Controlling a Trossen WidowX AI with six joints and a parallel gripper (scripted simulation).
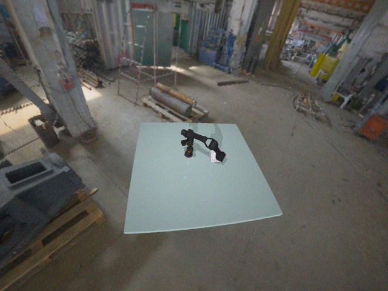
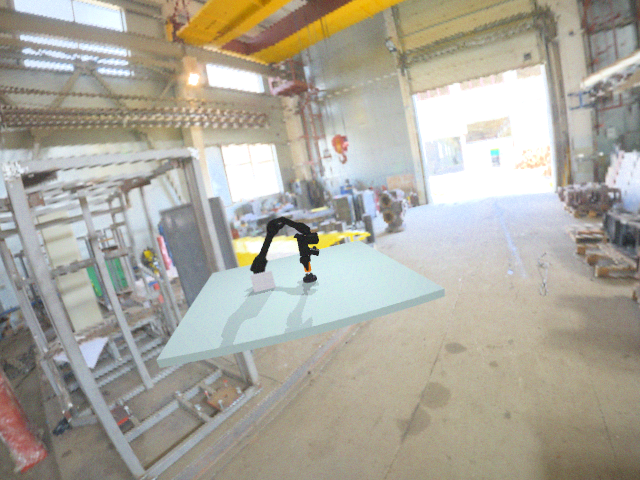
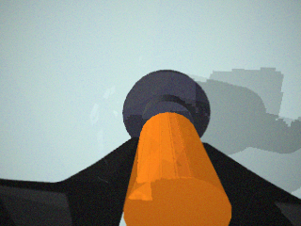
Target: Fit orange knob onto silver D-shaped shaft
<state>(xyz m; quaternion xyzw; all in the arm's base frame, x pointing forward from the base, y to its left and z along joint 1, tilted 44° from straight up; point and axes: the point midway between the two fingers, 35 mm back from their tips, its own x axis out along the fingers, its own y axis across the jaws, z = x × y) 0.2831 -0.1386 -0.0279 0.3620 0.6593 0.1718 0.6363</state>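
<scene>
Now: the dark round pedestal 4 cm below my gripper tip. From my gripper tip the other things lie so: orange knob 3 cm above.
</scene>
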